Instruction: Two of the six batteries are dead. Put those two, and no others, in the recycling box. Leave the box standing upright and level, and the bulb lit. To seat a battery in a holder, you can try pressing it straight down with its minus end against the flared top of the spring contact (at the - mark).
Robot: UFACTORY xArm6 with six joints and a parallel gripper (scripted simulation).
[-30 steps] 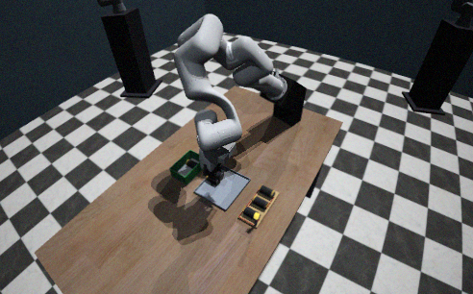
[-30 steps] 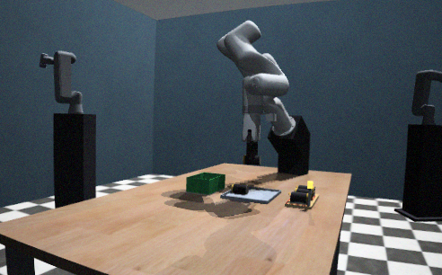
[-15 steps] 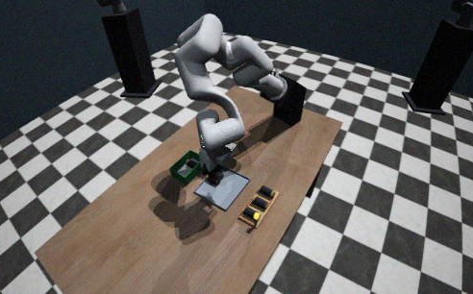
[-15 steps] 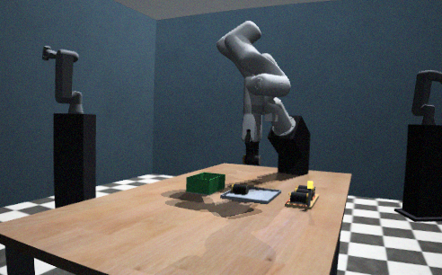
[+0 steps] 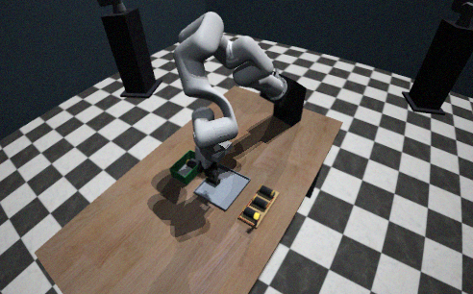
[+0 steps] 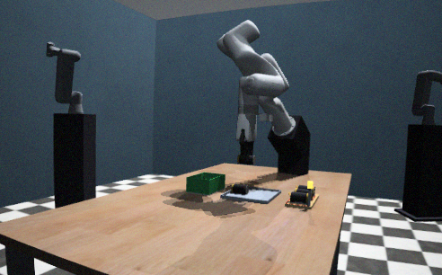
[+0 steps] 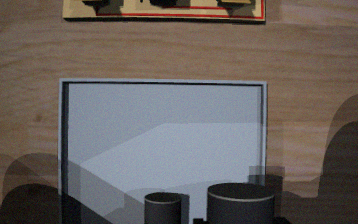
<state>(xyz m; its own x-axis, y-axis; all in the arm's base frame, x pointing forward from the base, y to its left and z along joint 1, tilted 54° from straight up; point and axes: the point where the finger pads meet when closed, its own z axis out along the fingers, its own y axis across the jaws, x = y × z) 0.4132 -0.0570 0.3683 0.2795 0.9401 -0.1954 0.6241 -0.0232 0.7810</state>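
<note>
My gripper is now 15 cm to the left of the green recycling box, 14 cm above it and 10 cm past it. From my hand the other things lie so: grey tray (15 cm below, 4 cm behind, 3 cm to the left).
</note>
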